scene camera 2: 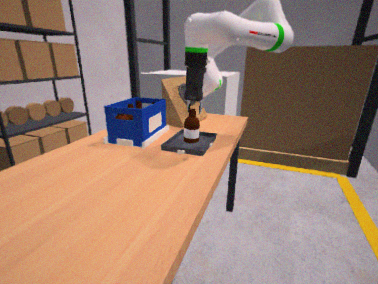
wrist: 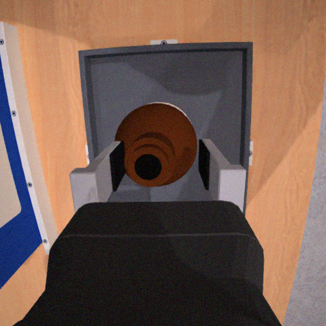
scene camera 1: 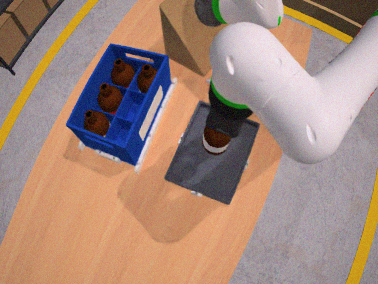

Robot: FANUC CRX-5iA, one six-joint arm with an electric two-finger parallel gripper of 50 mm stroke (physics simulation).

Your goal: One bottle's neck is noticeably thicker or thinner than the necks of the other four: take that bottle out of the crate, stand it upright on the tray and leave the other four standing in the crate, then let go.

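Places are measured from the arm's base along level axes (x ahead, y up, z right), in metres.
Pixels of known places: gripper, fingertip midpoint: point(scene camera 2: 194, 112); arm's base, link origin: point(scene camera 1: 210, 6).
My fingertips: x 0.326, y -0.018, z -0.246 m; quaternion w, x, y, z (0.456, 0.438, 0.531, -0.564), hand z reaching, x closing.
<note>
Ahead of a thing's pixels: the offset from my fingertips to its top centre. "pt": to the spot under its first point.
A brown bottle with a white label {dy +0.016, dx +0.006, dz +0.009 m} point(scene camera 1: 216, 144) point(scene camera 2: 191, 128) point(wrist: 157, 145) stands upright on the dark grey tray {pt dy -0.140, dx +0.109, dz -0.009 m} point(scene camera 1: 200, 175) point(scene camera 2: 172, 145) point(wrist: 165, 70). My gripper point(scene camera 2: 195, 107) point(wrist: 161, 155) is open. Its fingers stand on either side of the bottle's neck, with a gap on both sides in the wrist view; the neck is nearer the left finger. In scene camera 1 the fingers are hidden behind the gripper body. The blue crate {dy +0.030, dx +0.083, dz +0.276 m} point(scene camera 1: 127, 145) point(scene camera 2: 122, 131) point(wrist: 15, 220) holds brown bottles in four compartments, one {dy +0.018, dx +0.011, dz +0.336 m} point(scene camera 1: 121, 73), another {dy +0.018, dx -0.016, dz +0.253 m} point(scene camera 1: 146, 79), a third {dy +0.018, dx +0.093, dz +0.316 m} point(scene camera 1: 109, 98) and one {dy +0.018, dx +0.176, dz +0.297 m} point(scene camera 1: 96, 123).
A cardboard-coloured box point(scene camera 1: 182, 45) point(scene camera 2: 172, 100) stands behind the crate and tray. White brackets {pt dy -0.115, dx +0.056, dz +0.183 m} point(scene camera 1: 155, 120) point(scene camera 2: 155, 137) run along the crate's foot. The wooden table's edge point(scene camera 2: 210, 200) lies beyond the tray, on the side away from the crate.
</note>
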